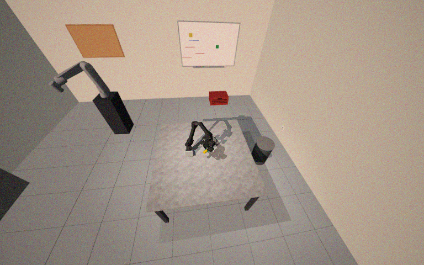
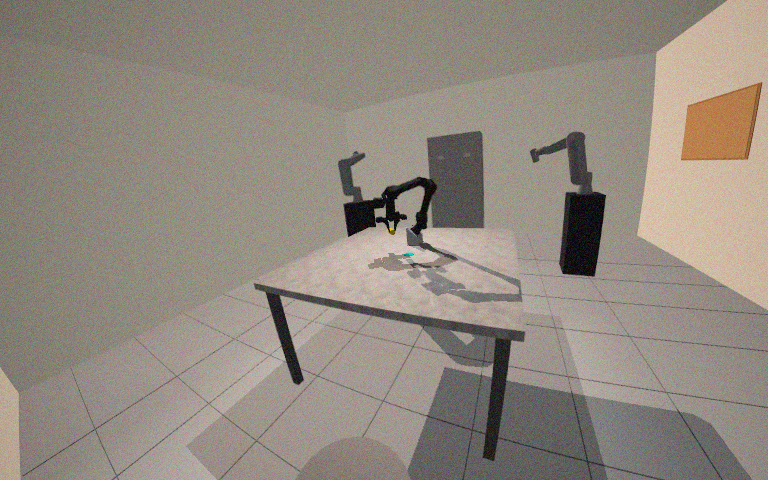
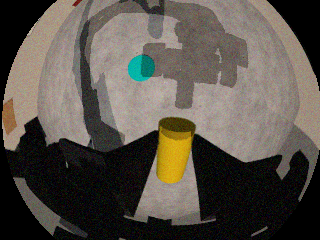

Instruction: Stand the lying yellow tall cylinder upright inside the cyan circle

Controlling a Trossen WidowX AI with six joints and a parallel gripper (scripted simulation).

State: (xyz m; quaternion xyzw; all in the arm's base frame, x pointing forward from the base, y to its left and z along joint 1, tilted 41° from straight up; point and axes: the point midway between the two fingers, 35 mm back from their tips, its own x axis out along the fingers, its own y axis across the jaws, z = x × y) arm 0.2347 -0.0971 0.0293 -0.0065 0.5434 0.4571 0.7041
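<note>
My gripper tip is now 20 mm past the yellow tall cylinder and 10 mm to the left of it.
</note>
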